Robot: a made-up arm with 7 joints.
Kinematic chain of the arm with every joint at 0, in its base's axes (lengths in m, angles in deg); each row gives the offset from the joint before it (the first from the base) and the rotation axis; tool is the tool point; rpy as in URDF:
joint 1: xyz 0 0 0.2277 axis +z
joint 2: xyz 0 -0.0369 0.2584 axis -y
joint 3: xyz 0 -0.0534 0.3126 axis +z
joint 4: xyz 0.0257 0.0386 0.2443 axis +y
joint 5: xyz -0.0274 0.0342 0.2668 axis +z
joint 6: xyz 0 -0.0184 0.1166 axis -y
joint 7: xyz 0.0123 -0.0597 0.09 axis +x
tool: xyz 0 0 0 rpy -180 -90 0
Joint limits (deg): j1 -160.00..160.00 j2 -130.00..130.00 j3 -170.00..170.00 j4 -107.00..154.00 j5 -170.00..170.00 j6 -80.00..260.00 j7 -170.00..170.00
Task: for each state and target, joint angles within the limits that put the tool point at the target. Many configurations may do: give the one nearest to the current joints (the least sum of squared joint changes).
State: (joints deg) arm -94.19 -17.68 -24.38 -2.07 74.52 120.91 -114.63
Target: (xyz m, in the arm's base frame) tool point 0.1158 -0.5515 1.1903
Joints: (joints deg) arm -65.48 -36.00 -21.94 -2.83 77.27 130.11 -114.63
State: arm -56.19 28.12 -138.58 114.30 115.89 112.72 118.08
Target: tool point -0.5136 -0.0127 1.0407
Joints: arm -51.38 6.56 -130.62 73.29 113.34 107.13 118.08
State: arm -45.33 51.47 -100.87 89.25 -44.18 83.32 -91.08
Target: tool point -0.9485 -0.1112 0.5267
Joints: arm -22.64 82.33 -111.59 70.49 -43.69 72.23 -91.08
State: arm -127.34 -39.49 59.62 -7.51 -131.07 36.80 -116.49
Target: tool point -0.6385 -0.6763 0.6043
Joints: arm -149.43 -76.30 45.52 43.11 -144.12 54.05 -116.49
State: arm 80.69 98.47 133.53 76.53 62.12 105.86 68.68
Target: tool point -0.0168 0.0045 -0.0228
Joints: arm 70.35 130.00 166.36 116.76 77.94 59.10 68.68
